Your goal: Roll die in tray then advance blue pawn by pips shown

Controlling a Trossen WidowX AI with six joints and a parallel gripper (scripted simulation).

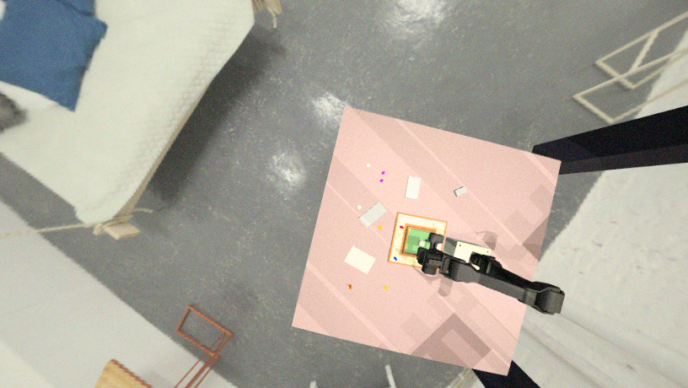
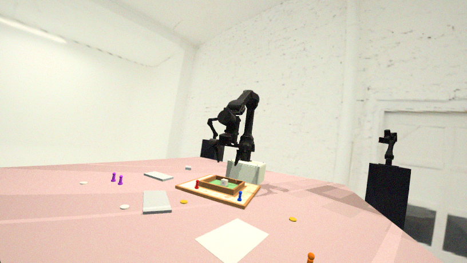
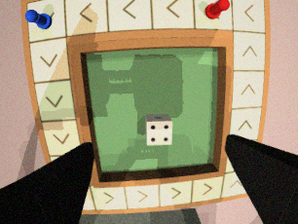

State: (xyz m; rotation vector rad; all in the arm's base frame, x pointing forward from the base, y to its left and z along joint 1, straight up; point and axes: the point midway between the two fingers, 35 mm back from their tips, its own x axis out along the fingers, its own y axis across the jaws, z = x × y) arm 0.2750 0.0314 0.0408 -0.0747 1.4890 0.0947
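My gripper tip is 12 cm to the right of the blue pawn, 8 cm short of it and 8 cm above it. The rest, counted from my gripper tip: white die: 9 cm below, 2 cm behind, 1 cm to the right; then red pawn: 11 cm ahead, 8 cm below, 6 cm to the right; then cream sheet: 26 cm ahead, 20 cm to the left, 11 cm below.
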